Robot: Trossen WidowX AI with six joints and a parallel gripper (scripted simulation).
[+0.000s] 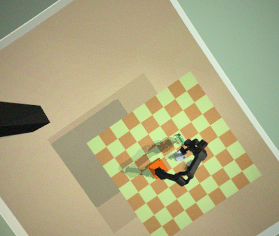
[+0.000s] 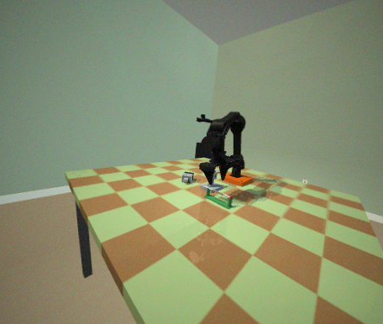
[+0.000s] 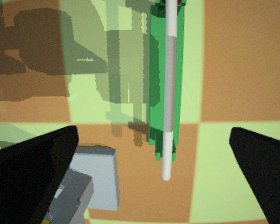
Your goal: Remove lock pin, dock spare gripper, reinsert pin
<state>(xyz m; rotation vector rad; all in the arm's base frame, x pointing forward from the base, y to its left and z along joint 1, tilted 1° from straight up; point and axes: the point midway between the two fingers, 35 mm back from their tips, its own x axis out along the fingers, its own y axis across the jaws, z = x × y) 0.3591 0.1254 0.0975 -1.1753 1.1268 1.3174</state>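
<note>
Right now my gripper tip is 25 cm to the left of the spare gripper, 6 cm above it and 3 cm past it. The rest, counted from my gripper tip: mount (10 cm to the right, 9 cm behind, 3 cm below); then green rest (6 cm below, 3 cm to the left, 1 cm ahead).
</note>
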